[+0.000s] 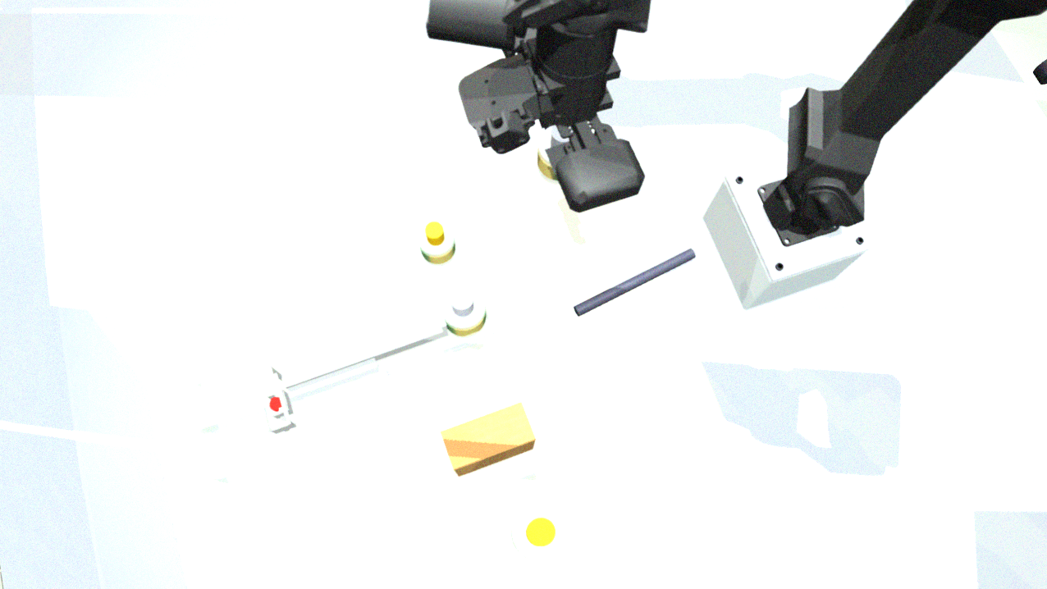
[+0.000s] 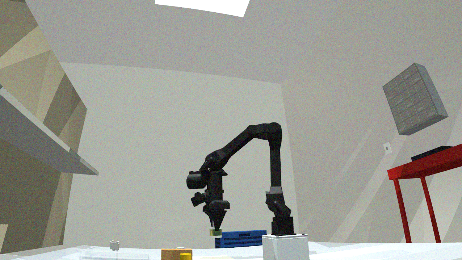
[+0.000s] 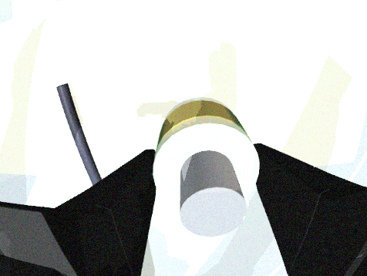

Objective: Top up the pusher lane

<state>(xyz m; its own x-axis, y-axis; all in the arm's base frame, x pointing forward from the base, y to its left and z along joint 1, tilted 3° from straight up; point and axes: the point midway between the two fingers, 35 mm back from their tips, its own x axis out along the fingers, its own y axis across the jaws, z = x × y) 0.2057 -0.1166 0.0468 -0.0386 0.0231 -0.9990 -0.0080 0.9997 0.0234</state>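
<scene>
Now: gripper tip 11 cm to the right of the dark rod, 11 cm above it and 5 cm past it. Also, from my gripper tip: clear sprung lane (28 cm ahead, 12 cm to the left, 10 cm below); then red mark (31 cm ahead, 13 cm to the left, 4 cm below).
</scene>
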